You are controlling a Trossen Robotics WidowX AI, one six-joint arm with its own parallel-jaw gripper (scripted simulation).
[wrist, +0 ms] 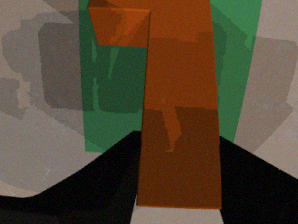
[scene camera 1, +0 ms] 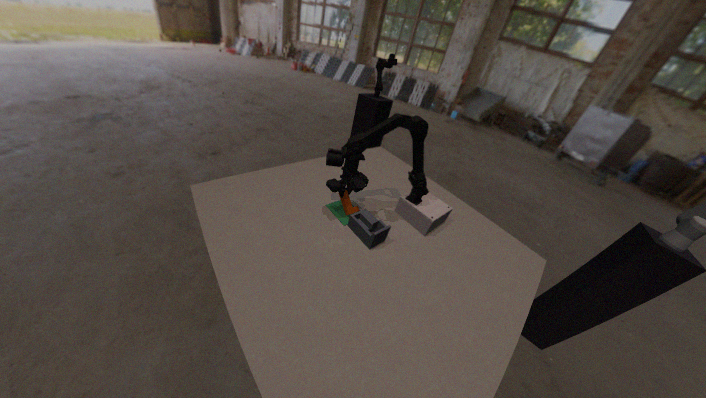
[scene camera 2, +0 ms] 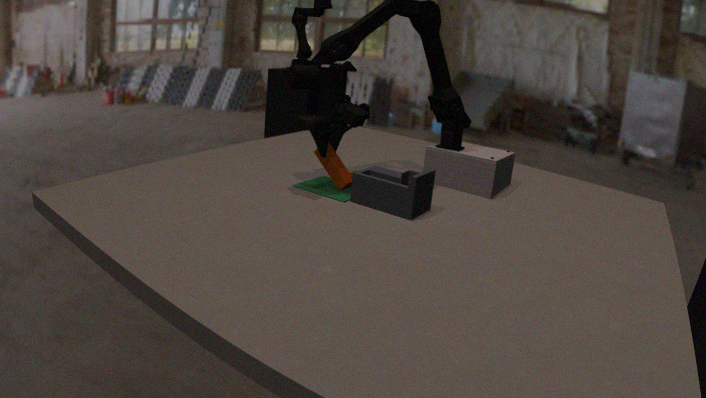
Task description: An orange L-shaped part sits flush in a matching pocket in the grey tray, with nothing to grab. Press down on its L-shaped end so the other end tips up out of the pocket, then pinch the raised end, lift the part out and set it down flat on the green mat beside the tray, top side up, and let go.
Observation:
The gripper carries an orange L-shaped part. Also in view: a green mat.
The gripper also shows in the wrist view and in scene camera 1.

